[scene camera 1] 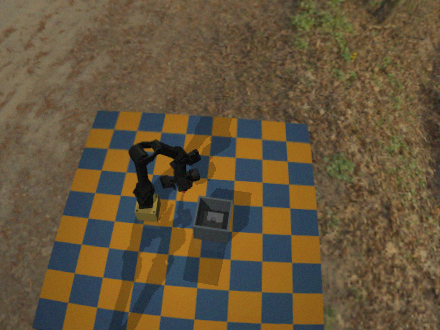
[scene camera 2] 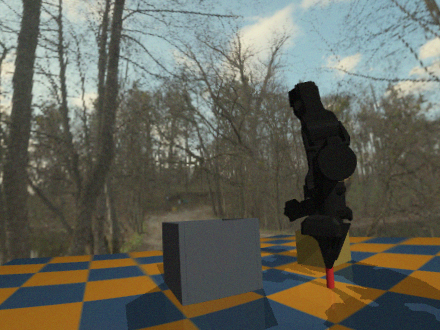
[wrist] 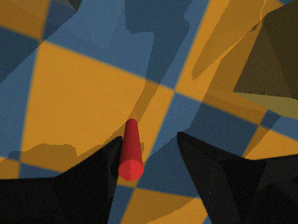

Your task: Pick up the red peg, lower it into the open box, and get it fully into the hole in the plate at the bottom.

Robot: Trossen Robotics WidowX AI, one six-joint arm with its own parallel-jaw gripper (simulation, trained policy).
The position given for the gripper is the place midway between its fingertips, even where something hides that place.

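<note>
The scene has a red peg (wrist: 130, 167) in it, along with a grey box (scene camera 2: 203, 260), and scene camera 1 shows the box too (scene camera 1: 208, 204). The gripper (scene camera 2: 331, 263) is visible as well, and the wrist view has the gripper (wrist: 150, 138) in it too.
</note>
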